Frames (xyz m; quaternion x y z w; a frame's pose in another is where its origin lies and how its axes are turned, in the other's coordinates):
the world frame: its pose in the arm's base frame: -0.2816 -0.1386 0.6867 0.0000 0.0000 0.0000 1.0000
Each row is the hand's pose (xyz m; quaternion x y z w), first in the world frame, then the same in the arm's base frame.
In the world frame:
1: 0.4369 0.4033 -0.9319 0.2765 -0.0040 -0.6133 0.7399
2: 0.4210 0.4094 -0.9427 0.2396 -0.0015 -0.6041 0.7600
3: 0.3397 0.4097 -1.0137 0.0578 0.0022 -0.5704 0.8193
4: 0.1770 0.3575 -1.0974 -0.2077 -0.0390 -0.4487 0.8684
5: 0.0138 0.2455 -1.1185 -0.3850 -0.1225 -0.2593 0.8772
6: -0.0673 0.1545 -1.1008 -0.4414 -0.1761 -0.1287 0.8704
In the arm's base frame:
1: 0.1553 0.2647 -0.2452 0.2765 -0.0040 -0.6133 0.7399
2: 0.1394 0.2708 -0.2560 0.2396 -0.0015 -0.6041 0.7600
3: 0.0581 0.2711 -0.3270 0.0578 0.0022 -0.5704 0.8193
4: -0.1046 0.2189 -0.4107 -0.2077 -0.0390 -0.4487 0.8684
5: -0.2678 0.1069 -0.4318 -0.3850 -0.1225 -0.2593 0.8772
6: -0.3489 0.0159 -0.4141 -0.4414 -0.1761 -0.1287 0.8704

